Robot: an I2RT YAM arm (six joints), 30 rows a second.
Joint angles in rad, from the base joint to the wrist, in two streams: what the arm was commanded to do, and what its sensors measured. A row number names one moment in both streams.
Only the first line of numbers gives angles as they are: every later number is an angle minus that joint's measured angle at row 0.
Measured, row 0:
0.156, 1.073, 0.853, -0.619, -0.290, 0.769
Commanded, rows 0 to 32:
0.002, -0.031, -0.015, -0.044, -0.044, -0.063
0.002, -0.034, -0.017, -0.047, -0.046, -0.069
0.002, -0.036, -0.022, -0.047, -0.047, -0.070
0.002, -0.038, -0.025, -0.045, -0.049, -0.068
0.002, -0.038, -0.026, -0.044, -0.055, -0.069
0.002, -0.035, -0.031, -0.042, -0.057, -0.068
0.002, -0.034, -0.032, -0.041, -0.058, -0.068
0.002, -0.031, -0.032, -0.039, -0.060, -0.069
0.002, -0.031, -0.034, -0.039, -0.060, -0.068
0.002, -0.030, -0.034, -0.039, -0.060, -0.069
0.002, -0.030, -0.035, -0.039, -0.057, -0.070
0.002, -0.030, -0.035, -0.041, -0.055, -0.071
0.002, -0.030, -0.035, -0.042, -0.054, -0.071
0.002, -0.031, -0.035, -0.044, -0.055, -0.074
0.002, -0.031, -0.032, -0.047, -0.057, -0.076
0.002, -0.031, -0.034, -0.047, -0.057, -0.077
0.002, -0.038, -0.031, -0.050, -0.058, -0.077
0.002, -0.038, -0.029, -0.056, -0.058, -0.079
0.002, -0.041, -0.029, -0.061, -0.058, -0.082
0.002, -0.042, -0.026, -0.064, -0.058, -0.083
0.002, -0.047, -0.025, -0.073, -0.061, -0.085
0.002, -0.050, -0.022, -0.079, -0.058, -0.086
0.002, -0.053, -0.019, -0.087, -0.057, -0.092
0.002, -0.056, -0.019, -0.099, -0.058, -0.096
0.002, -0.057, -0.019, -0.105, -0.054, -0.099
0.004, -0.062, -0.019, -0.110, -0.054, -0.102
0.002, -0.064, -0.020, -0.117, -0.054, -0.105
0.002, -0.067, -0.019, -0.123, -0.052, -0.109
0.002, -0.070, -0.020, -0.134, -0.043, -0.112
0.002, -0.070, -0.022, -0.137, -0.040, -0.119
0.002, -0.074, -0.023, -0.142, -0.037, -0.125
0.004, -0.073, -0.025, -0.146, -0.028, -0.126
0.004, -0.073, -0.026, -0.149, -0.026, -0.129
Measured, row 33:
0.000, -0.054, -0.033, -0.117, -0.025, -0.094
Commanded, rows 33 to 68:
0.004, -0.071, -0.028, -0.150, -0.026, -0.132
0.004, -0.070, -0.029, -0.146, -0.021, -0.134
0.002, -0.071, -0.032, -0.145, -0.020, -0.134
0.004, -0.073, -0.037, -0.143, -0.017, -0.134
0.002, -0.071, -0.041, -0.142, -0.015, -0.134
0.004, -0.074, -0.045, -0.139, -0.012, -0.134
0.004, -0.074, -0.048, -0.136, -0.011, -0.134
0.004, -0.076, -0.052, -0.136, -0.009, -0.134
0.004, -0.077, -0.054, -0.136, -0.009, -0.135
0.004, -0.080, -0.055, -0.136, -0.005, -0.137
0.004, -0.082, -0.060, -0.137, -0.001, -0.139
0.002, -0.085, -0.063, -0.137, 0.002, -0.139
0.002, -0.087, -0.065, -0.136, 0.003, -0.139
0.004, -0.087, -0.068, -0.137, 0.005, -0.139
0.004, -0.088, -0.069, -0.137, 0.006, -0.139
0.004, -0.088, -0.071, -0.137, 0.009, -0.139
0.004, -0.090, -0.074, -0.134, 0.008, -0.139
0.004, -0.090, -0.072, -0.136, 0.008, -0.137
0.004, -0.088, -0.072, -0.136, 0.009, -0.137
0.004, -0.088, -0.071, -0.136, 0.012, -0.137
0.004, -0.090, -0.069, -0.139, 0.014, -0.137
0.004, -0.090, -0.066, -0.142, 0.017, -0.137
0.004, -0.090, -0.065, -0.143, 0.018, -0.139
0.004, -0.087, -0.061, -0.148, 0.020, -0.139
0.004, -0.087, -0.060, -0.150, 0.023, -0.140
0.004, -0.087, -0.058, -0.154, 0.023, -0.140
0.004, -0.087, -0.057, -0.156, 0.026, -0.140
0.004, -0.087, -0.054, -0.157, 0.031, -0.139
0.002, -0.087, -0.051, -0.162, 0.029, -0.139
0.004, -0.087, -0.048, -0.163, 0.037, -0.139
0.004, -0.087, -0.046, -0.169, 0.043, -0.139
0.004, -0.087, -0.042, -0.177, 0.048, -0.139
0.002, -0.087, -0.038, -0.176, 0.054, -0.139
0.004, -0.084, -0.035, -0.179, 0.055, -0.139
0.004, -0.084, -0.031, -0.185, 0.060, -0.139
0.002, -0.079, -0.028, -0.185, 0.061, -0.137
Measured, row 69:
0.001, -0.072, -0.070, -0.160, 0.038, -0.123
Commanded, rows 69 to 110:
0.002, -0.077, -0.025, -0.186, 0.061, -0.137
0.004, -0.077, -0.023, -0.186, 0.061, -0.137
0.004, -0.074, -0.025, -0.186, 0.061, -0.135
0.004, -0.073, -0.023, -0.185, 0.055, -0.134
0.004, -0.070, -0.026, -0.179, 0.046, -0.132
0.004, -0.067, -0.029, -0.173, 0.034, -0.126
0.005, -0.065, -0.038, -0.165, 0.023, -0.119
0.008, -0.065, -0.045, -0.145, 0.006, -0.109
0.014, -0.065, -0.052, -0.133, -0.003, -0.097
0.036, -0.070, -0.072, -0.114, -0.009, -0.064
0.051, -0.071, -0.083, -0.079, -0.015, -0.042
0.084, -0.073, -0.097, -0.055, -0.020, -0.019
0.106, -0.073, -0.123, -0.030, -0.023, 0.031
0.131, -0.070, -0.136, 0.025, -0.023, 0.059
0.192, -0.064, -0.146, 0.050, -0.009, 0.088
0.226, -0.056, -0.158, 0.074, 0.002, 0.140
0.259, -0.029, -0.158, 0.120, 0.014, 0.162
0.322, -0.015, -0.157, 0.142, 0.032, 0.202
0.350, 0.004, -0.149, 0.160, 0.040, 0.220
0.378, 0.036, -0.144, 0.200, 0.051, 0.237
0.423, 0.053, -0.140, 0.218, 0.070, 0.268
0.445, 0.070, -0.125, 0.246, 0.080, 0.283
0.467, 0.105, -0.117, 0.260, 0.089, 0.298
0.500, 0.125, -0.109, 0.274, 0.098, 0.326
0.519, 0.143, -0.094, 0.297, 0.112, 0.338
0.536, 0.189, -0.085, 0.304, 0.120, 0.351
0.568, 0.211, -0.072, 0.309, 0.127, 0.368
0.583, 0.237, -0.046, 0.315, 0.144, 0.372
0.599, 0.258, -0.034, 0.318, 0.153, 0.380
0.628, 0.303, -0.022, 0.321, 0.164, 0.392
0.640, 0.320, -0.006, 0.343, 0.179, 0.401
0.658, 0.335, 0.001, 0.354, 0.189, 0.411
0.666, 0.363, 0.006, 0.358, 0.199, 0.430
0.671, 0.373, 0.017, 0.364, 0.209, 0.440
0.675, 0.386, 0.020, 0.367, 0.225, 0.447
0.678, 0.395, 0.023, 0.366, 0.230, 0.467
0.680, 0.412, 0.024, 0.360, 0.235, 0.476
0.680, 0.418, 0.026, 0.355, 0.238, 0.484
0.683, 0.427, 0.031, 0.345, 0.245, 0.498
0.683, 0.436, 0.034, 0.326, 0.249, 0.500
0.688, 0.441, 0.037, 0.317, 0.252, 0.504
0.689, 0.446, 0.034, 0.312, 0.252, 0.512
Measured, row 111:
0.682, 0.432, -0.005, 0.327, 0.201, 0.458
